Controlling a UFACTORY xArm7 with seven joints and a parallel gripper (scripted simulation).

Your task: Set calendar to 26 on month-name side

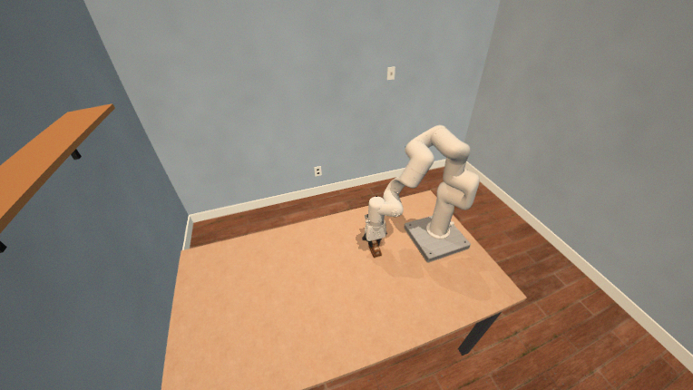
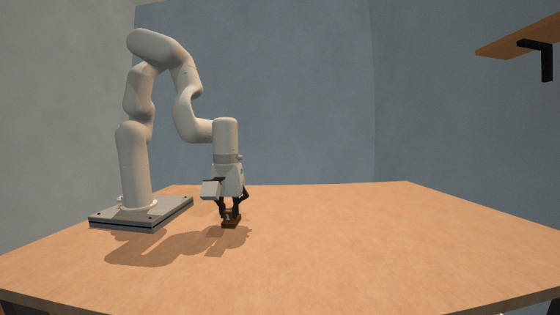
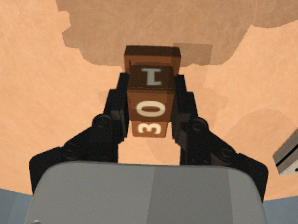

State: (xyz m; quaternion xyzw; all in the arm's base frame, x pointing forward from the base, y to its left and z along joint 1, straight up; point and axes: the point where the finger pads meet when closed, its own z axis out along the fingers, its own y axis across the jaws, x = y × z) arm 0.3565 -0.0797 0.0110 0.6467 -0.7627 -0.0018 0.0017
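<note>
Right now my hand is 40 mm above the brown tray and 20 mm to the right of it. The rest, counted from my hand: brown cube 10 mm below.
</note>
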